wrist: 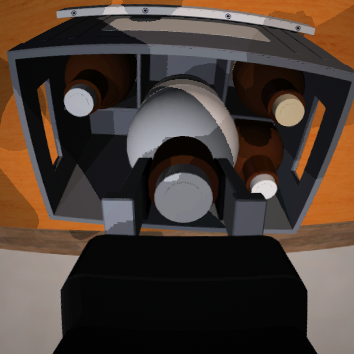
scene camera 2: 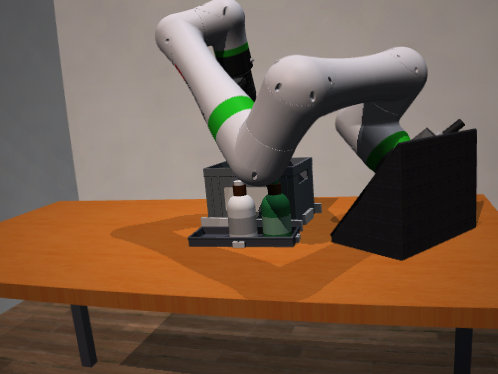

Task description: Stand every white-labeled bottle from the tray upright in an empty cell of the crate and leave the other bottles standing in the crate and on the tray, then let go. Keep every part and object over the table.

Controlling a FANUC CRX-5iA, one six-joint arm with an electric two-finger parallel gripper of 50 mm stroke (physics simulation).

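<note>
My gripper is shut on the brown neck of a white bottle, below its grey cap. The bottle hangs over the middle column of the crate; its base and depth are hidden. In the scene view the arm hides the gripper. Brown bottles stand in the crate: one with a pale cap at upper left, one with a tan cap at upper right, one with a white cap at lower right. The upper middle and lower left cells look empty. A white bottle and a green bottle stand upright on the tray.
The tray sits close in front of the crate on the wooden table. A black wedge-shaped block stands at the right, near the arm's base. A light metal strip runs along the crate's outer side. The arm's elbow hangs low over the tray bottles.
</note>
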